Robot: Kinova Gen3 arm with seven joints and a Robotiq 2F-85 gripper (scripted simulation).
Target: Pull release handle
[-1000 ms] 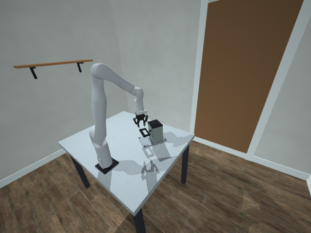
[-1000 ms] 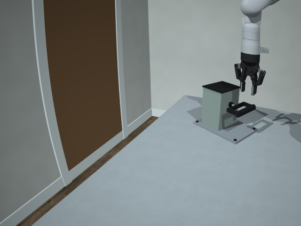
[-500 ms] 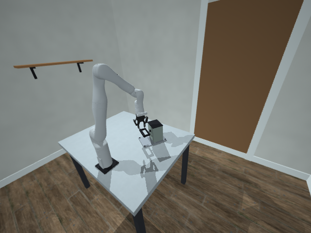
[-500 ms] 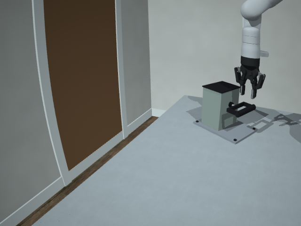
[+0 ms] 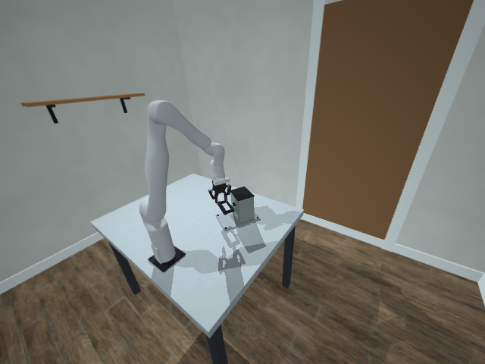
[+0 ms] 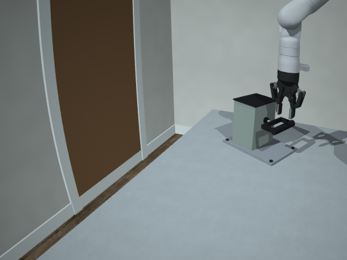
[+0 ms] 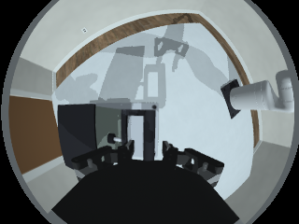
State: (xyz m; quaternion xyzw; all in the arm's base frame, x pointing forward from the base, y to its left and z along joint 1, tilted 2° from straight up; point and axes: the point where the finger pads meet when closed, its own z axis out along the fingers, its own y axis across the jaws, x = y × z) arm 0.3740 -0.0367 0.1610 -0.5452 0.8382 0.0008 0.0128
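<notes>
My gripper is now 16 cm above the grey bolted base plate, 9 cm short of it and 4 cm to the left of it.
</notes>
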